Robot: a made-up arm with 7 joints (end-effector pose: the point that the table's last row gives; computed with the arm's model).
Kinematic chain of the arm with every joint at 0, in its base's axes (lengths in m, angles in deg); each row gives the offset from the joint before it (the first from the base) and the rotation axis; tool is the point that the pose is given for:
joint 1: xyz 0 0.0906 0 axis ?
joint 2: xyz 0 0.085 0 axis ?
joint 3: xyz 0 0 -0.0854 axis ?
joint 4: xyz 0 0 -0.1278 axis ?
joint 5: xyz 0 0 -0.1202 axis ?
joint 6: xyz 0 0 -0.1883 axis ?
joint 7: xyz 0 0 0 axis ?
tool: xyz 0 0 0
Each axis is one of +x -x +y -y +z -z.
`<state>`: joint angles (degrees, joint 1 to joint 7).
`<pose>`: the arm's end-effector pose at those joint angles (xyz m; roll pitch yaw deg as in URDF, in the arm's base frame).
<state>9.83 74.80 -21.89 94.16 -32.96 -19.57 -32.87</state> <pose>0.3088 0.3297 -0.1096 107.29 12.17 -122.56</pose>
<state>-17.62 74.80 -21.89 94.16 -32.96 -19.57 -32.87</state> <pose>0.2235 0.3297 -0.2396 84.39 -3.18 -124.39</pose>
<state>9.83 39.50 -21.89 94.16 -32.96 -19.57 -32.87</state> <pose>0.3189 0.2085 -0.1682 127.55 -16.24 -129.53</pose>
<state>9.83 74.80 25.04 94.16 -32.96 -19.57 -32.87</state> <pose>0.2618 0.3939 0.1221 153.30 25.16 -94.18</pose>
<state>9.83 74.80 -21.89 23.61 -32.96 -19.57 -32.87</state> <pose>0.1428 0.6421 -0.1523 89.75 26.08 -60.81</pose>
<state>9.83 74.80 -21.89 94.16 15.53 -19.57 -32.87</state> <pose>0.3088 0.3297 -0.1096 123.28 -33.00 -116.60</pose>
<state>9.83 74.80 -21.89 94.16 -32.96 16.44 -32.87</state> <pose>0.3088 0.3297 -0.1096 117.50 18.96 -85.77</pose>
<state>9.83 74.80 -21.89 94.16 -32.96 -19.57 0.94</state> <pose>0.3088 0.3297 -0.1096 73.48 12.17 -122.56</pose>
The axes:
joint 1: -y
joint 2: +x
joint 3: +z
joint 4: -y
joint 5: +z
joint 6: +y
joint 7: -x

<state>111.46 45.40 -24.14 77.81 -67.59 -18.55 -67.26</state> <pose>0.1629 0.2872 0.3597 -113.32 27.23 -63.18</pose>
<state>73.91 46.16 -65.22 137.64 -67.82 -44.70 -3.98</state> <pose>0.1451 0.0342 0.0488 41.75 57.47 117.69</pose>
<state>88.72 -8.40 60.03 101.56 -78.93 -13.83 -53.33</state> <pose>0.1913 0.4125 0.1467 -106.92 -44.03 -107.96</pose>
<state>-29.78 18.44 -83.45 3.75 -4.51 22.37 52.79</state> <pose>-0.2466 0.3214 -0.4357 -87.77 32.73 -108.61</pose>
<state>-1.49 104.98 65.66 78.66 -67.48 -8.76 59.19</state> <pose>0.1334 0.3689 0.3337 114.93 33.62 -19.11</pose>
